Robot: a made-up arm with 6 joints.
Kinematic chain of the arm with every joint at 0, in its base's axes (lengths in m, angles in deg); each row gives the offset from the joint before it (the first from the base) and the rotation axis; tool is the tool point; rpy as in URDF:
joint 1: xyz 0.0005 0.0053 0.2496 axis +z
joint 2: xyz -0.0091 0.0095 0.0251 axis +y
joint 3: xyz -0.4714 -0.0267 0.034 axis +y
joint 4: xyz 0.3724 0.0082 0.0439 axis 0.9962 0 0.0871
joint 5: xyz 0.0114 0 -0.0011 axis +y
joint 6: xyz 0.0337 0.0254 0.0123 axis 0.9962 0 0.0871
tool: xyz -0.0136 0.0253 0.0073 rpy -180 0 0
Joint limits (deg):
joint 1: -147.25..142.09
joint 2: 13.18..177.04
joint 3: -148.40..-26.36
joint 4: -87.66..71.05
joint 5: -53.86..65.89
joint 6: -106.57..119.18
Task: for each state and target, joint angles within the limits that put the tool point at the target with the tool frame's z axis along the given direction. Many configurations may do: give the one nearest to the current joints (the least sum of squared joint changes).
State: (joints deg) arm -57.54 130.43 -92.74 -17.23 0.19 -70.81
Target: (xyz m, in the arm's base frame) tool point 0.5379 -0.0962 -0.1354 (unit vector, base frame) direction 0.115 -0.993 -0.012
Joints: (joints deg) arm -13.01 176.82 -96.02 -41.01 -27.11 -67.80
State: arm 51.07 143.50 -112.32 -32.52 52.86 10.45
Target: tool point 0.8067 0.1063 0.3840 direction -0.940 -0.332 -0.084
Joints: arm 5.62 149.21 -134.21 -38.87 64.83 -1.62
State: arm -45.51 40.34 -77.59 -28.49 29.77 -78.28
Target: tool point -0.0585 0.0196 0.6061 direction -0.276 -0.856 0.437
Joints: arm -4.49 21.83 -39.20 -22.62 37.20 -94.12
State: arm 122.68 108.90 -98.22 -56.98 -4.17 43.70
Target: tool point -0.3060 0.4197 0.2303 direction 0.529 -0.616 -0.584
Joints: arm 121.69 134.64 -64.27 -52.62 -22.85 44.31
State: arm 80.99 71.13 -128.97 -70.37 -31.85 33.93
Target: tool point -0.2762 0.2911 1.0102 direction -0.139 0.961 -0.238
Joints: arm 128.26 102.88 -146.55 -65.04 -31.77 30.79
